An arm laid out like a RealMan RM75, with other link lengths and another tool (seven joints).
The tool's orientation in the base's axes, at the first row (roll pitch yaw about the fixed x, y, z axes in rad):
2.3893 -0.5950 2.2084
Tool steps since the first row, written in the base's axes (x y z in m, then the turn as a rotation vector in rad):
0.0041 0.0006 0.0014 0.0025 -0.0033 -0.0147
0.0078 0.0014 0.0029 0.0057 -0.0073 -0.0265
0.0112 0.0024 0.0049 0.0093 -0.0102 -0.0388
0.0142 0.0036 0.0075 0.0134 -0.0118 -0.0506
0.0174 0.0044 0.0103 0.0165 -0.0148 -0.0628
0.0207 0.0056 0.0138 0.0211 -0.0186 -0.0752
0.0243 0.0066 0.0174 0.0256 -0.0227 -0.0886
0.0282 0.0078 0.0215 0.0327 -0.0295 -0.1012
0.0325 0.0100 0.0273 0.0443 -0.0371 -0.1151
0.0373 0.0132 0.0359 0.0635 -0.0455 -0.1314
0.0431 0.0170 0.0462 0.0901 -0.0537 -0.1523
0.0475 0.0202 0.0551 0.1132 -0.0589 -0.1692
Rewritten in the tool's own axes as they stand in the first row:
-0.0008 0.0042 0.0008 -0.0117 -0.0067 0.0072
-0.0013 0.0082 0.0017 -0.0225 -0.0113 0.0124
-0.0012 0.0122 0.0022 -0.0331 -0.0157 0.0188
-0.0004 0.0163 0.0025 -0.0428 -0.0192 0.0260
0.0001 0.0206 0.0023 -0.0532 -0.0240 0.0321
0.0013 0.0254 0.0021 -0.0649 -0.0277 0.0382
0.0022 0.0305 0.0018 -0.0774 -0.0322 0.0447
0.0033 0.0361 0.0014 -0.0925 -0.0344 0.0495
0.0059 0.0432 0.0008 -0.1110 -0.0338 0.0558
0.0105 0.0524 -0.0006 -0.1352 -0.0284 0.0654
0.0160 0.0634 -0.0023 -0.1655 -0.0196 0.0801
0.0209 0.0724 -0.0039 -0.1898 -0.0110 0.0936

